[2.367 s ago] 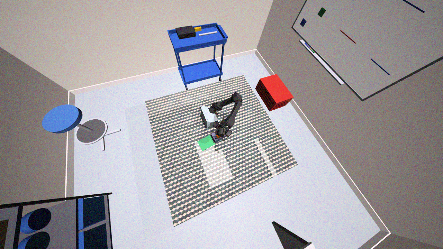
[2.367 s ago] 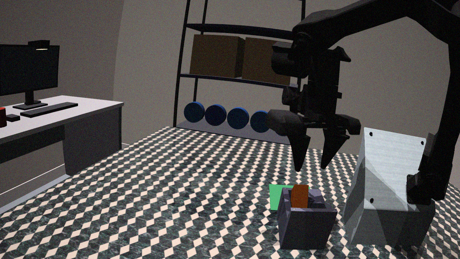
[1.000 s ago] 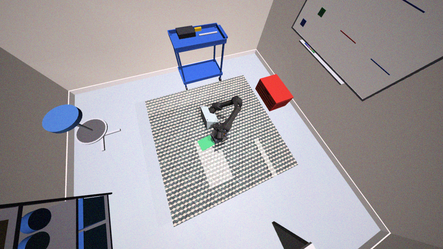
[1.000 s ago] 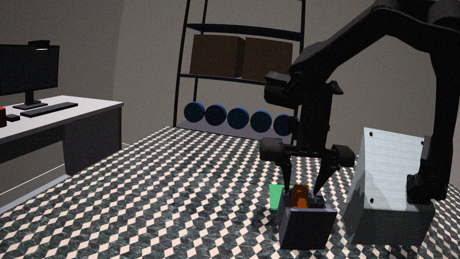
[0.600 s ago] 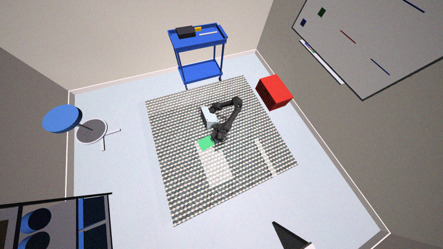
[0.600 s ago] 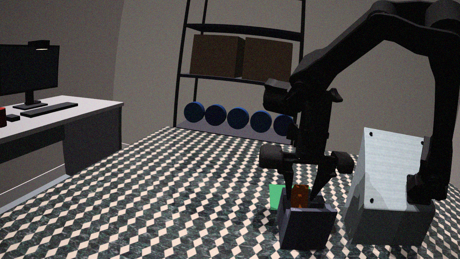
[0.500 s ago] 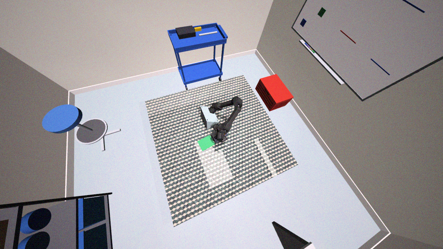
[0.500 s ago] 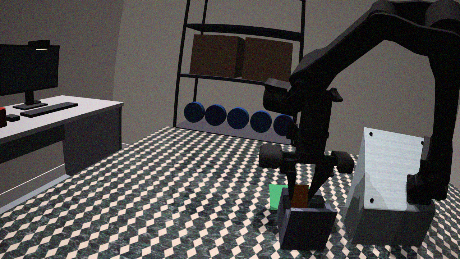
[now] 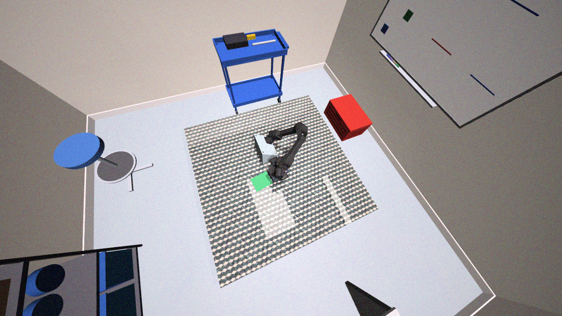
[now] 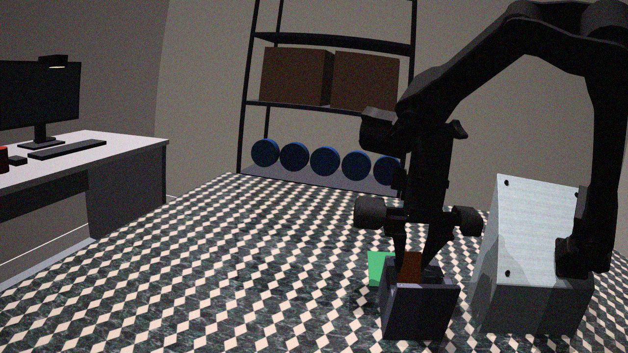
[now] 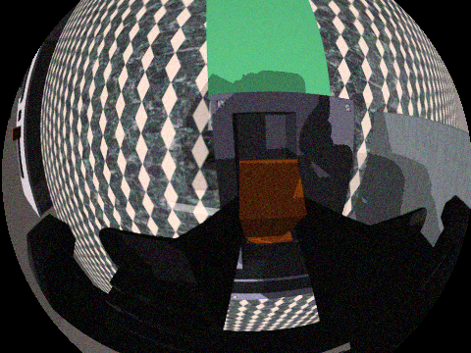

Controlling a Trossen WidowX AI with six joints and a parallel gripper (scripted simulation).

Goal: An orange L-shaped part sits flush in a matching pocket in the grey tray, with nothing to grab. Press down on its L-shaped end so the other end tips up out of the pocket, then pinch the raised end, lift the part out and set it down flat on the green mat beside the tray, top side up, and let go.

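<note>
Right now the green mat is 150 mm to the right of my gripper tip, 80 mm below it and 10 mm ahead of it. From my gripper tip the other things lie so: orange L-shaped part (30 mm to the left, 30 mm below, 20 mm behind).
</note>
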